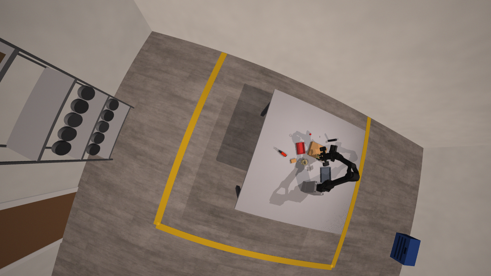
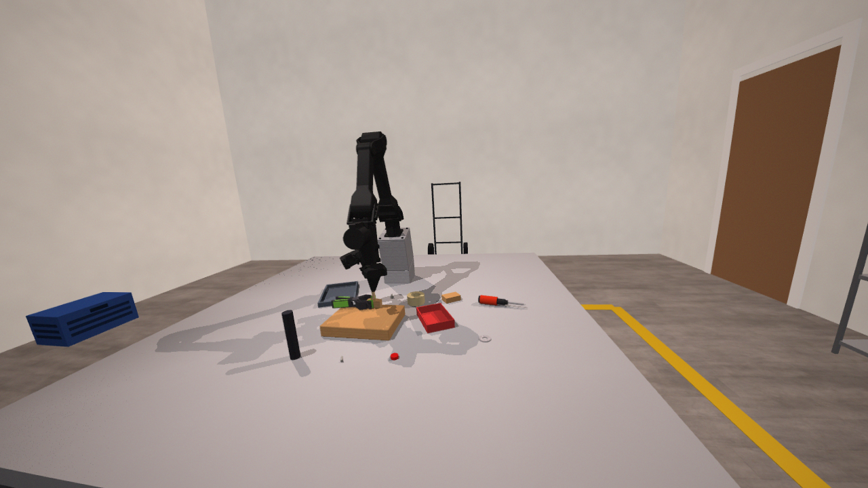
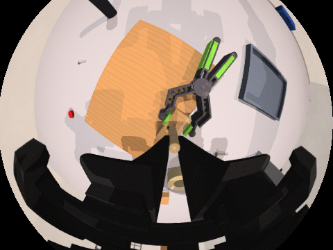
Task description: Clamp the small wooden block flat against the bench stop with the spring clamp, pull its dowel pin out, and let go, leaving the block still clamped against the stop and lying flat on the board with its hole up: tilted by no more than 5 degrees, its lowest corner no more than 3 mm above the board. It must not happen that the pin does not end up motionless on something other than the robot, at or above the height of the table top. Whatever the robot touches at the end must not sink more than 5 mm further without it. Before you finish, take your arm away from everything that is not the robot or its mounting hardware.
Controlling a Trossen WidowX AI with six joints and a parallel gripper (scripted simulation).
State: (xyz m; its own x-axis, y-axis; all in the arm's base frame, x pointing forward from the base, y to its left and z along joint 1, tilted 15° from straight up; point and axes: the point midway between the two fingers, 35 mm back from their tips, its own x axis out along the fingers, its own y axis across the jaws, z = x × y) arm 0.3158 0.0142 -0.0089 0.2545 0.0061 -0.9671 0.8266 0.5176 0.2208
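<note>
Now: the dowel pin 40 mm below my hand. Also, from my hand: bench stop 10 mm behind, 10 mm to the right, 80 mm below; wooden board 60 mm ahead, 10 mm to the right, 100 mm below; small wooden block 80 mm below.
</note>
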